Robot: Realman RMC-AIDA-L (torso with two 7-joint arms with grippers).
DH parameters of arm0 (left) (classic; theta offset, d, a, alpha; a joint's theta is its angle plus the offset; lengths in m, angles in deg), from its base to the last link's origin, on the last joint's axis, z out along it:
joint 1: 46.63 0.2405 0 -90
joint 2: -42.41 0 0 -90
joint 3: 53.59 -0.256 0 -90
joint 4: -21.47 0 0 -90
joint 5: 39.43 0.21 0 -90
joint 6: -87.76 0 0 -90
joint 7: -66.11 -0.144 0 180
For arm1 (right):
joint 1: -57.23 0.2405 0 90
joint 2: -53.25 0 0 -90
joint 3: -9.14 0.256 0 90
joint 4: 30.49 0 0 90
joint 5: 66.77 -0.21 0 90
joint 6: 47.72 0 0 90
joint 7: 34.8 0.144 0 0
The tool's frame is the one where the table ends.
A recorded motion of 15 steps. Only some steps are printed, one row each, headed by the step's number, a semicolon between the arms.
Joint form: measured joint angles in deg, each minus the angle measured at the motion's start. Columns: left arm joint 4, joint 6, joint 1, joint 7, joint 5, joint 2, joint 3; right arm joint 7, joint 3, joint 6, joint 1, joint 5, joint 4, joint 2.
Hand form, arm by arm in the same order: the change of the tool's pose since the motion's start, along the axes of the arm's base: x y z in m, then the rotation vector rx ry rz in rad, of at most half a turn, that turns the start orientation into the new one. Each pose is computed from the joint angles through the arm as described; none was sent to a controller.
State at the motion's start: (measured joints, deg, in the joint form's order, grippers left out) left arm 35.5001 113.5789 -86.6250 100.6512 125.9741 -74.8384 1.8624; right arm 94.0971 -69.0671 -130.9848 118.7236 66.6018 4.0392 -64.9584
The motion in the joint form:
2: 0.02 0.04 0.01 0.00 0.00 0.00 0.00; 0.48 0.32 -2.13 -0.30 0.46 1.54 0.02
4: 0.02 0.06 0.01 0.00 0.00 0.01 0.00; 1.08 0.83 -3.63 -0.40 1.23 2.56 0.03
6: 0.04 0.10 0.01 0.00 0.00 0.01 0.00; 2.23 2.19 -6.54 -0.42 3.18 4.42 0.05
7: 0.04 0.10 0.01 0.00 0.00 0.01 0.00; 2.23 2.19 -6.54 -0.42 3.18 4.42 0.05
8: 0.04 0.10 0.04 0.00 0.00 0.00 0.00; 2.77 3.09 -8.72 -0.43 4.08 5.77 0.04
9: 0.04 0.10 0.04 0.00 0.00 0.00 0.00; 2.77 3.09 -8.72 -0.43 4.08 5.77 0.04
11: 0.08 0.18 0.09 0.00 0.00 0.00 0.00; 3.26 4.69 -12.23 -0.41 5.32 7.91 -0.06
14: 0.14 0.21 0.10 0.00 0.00 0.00 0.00; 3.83 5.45 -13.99 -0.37 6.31 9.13 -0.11
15: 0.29 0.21 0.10 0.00 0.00 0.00 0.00; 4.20 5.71 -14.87 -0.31 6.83 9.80 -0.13
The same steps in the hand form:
2: 0.0001 0.0000 0.0000 0.0001 -0.0006 -0.0006; -0.0022 -0.0026 0.0036 -0.0176 -0.0040 -0.0011
4: 0.0001 0.0000 0.0001 0.0002 -0.0007 -0.0009; -0.0034 -0.0036 0.0068 -0.0255 -0.0119 -0.0055
6: 0.0004 0.0001 0.0000 0.0003 -0.0013 -0.0017; -0.0056 -0.0048 0.0138 -0.0363 -0.0314 -0.0148
7: 0.0004 0.0001 0.0000 0.0003 -0.0013 -0.0017; -0.0056 -0.0048 0.0138 -0.0363 -0.0314 -0.0148
8: 0.0002 -0.0001 0.0000 0.0002 -0.0015 -0.0012; -0.0082 -0.0063 0.0185 -0.0485 -0.0384 -0.0189
9: 0.0002 -0.0001 0.0000 0.0002 -0.0015 -0.0012; -0.0082 -0.0063 0.0185 -0.0485 -0.0384 -0.0189
11: 0.0003 -0.0003 -0.0001 0.0004 -0.0028 -0.0020; -0.0129 -0.0092 0.0258 -0.0701 -0.0439 -0.0220
14: 0.0006 -0.0003 -0.0002 0.0004 -0.0038 -0.0030; -0.0149 -0.0101 0.0301 -0.0760 -0.0543 -0.0253
15: 0.0015 -0.0001 -0.0004 0.0002 -0.0055 -0.0049; -0.0161 -0.0106 0.0323 -0.0782 -0.0618 -0.0260

